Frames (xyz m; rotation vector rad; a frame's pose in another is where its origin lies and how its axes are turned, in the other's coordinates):
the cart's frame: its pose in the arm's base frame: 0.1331 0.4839 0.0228 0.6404 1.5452 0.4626
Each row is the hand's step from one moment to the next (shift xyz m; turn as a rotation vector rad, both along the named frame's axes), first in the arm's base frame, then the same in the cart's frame.
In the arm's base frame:
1: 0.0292 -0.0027 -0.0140 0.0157 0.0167 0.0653
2: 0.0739 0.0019 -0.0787 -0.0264 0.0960 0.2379
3: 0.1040 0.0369 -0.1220 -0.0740 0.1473 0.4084
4: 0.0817 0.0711 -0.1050 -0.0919 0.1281 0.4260
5: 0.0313 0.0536 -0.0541 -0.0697 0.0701 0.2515
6: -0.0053 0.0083 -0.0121 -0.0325 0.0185 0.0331
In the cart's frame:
1: 0.0088 -0.0075 0.0304 -0.0392 0.0564 0.0088
2: 0.0609 -0.0401 0.0796 -0.1196 0.2220 -0.0540
3: 0.1164 -0.0377 0.1099 -0.2165 0.3644 -0.1196
4: 0.1256 -0.0035 0.0834 -0.2422 0.3590 -0.1371
5: 0.0757 0.0098 0.0308 -0.1465 0.2059 -0.0958
6: 0.0146 -0.0021 -0.0050 -0.0132 0.0313 -0.0366

